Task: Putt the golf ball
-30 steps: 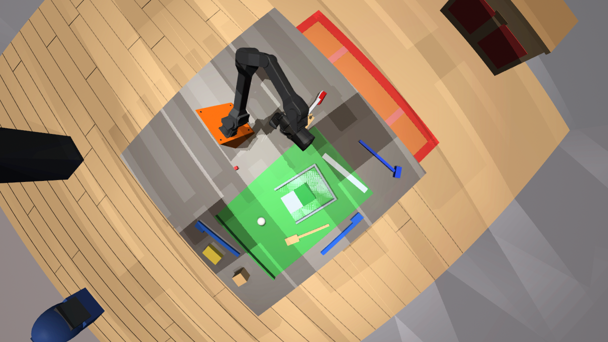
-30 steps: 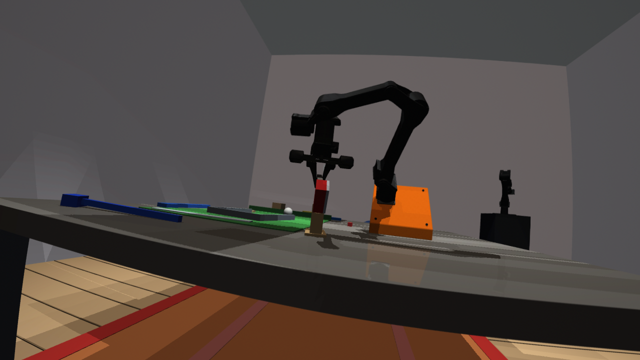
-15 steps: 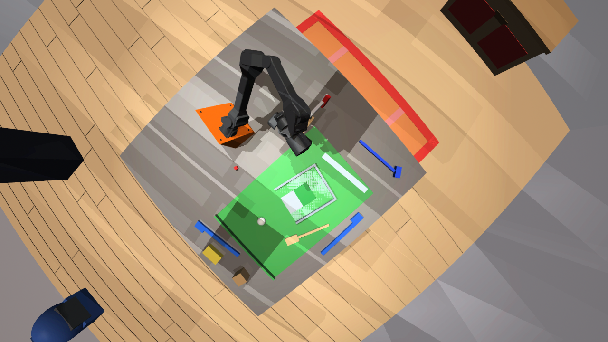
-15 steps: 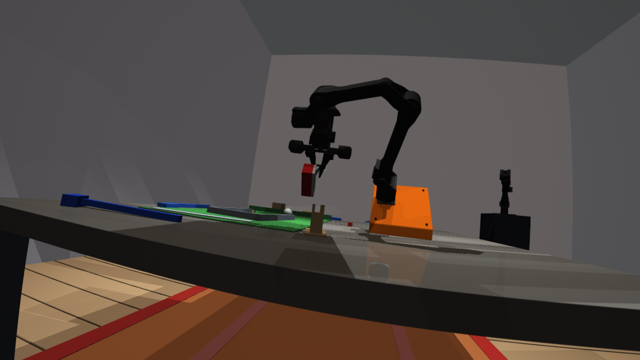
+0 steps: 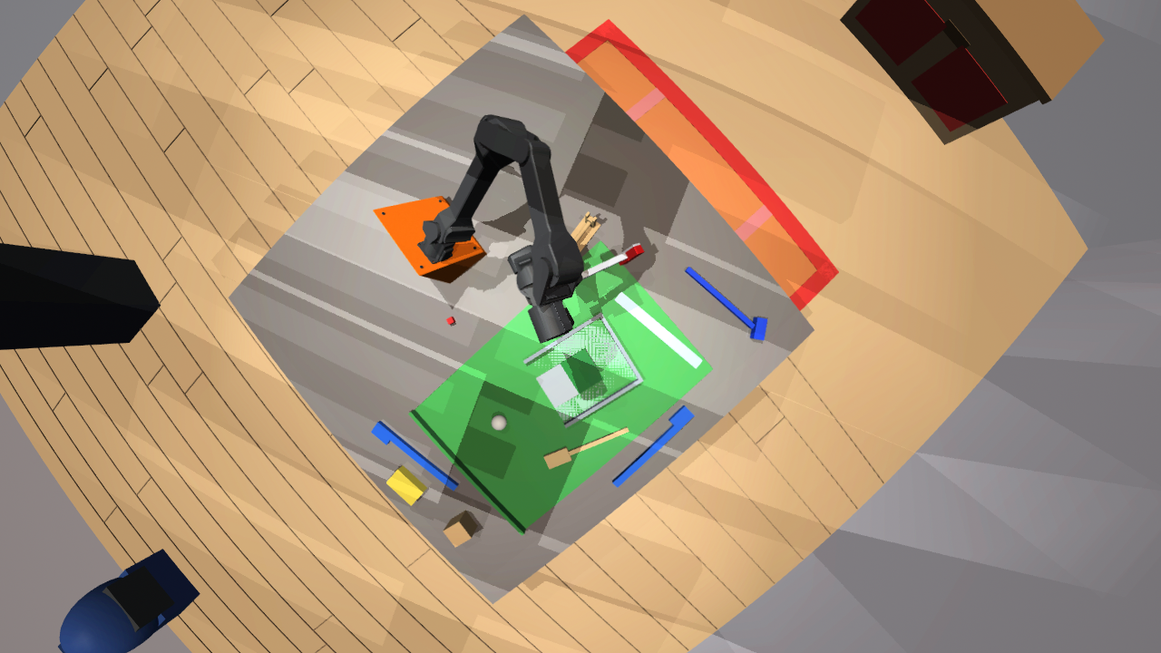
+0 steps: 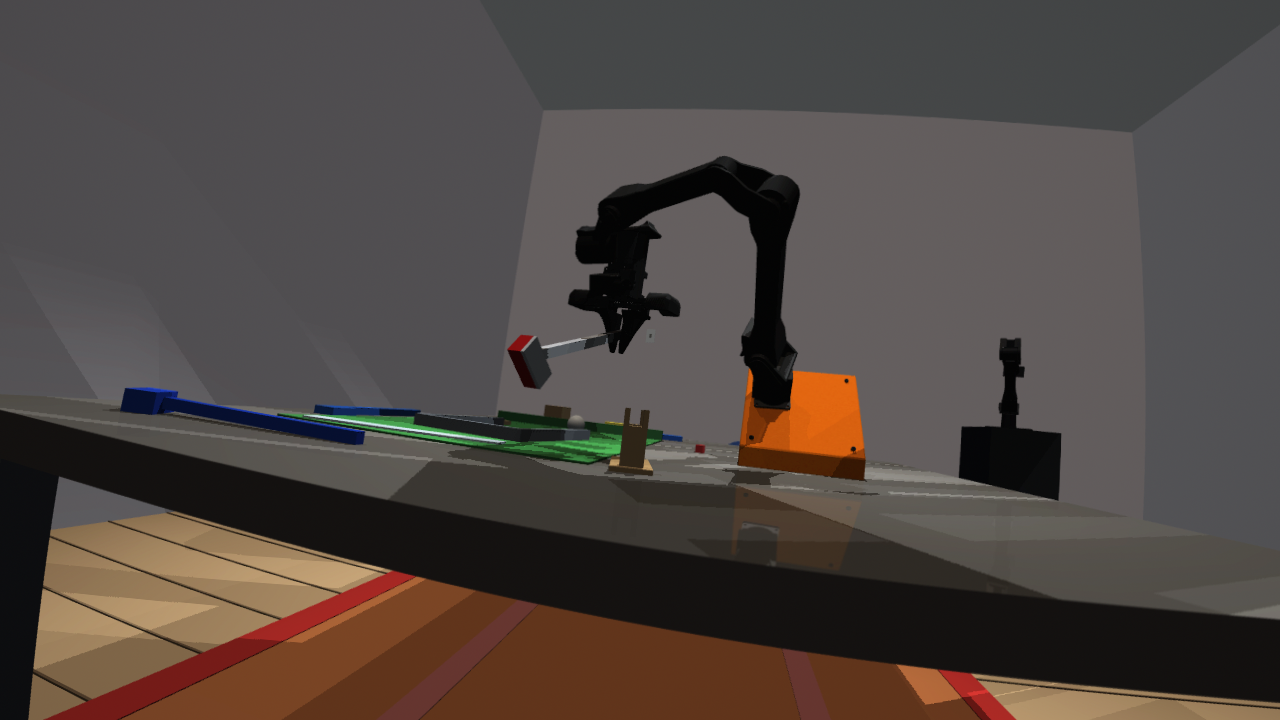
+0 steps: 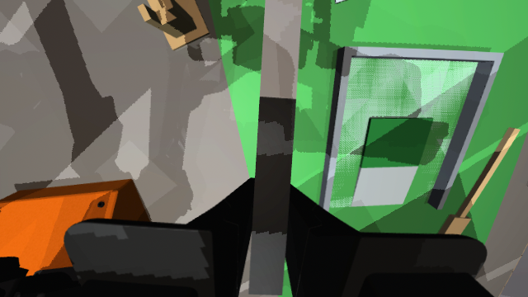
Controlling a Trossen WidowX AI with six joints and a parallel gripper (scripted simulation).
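My gripper tip is now 260 mm to the left of the small red cube, 160 mm above it and 130 mm past it. The rest, counted from my gripper tip: white golf ball: 330 mm to the right, 170 mm ahead, 140 mm below; then red putter: 120 mm to the left, 20 mm ahead, 10 mm below; then wooden stand: 170 mm to the left, 130 mm below, 80 mm behind.
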